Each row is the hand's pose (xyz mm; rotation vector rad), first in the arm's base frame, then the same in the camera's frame.
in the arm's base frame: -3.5 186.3 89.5 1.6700 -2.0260 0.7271
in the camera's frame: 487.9 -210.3 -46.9 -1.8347 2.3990 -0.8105
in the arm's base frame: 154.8 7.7 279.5 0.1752 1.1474 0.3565
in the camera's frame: 592.7 -434.7 131.1 0.3202 0.7687 0.5629
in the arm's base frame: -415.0 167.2 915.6 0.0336 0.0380 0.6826
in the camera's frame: -162.0 -455.8 560.9 0.1846 -0.3796 0.7274
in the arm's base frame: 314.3 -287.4 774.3 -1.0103 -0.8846 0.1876
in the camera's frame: 611.9 -855.3 555.5 -0.7730 -1.2030 -0.0697
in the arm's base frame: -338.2 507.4 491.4 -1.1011 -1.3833 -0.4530
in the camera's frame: 15.2 -11.9 290.6 -0.7886 -1.5761 -0.7987
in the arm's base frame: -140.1 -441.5 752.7 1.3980 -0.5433 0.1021
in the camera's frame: 203.8 -996.5 345.2 1.6762 -0.8277 0.3112
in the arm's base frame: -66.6 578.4 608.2 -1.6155 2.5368 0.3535
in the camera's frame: 227.9 23.5 504.9 -1.4865 2.1046 0.3822
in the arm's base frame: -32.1 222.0 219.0 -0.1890 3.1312 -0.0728
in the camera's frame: 416.4 -211.6 70.4 -0.2180 2.7618 0.2963
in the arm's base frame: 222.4 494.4 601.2 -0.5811 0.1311 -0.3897
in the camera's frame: 510.4 -55.9 572.3 -0.2393 -0.1484 -0.4118
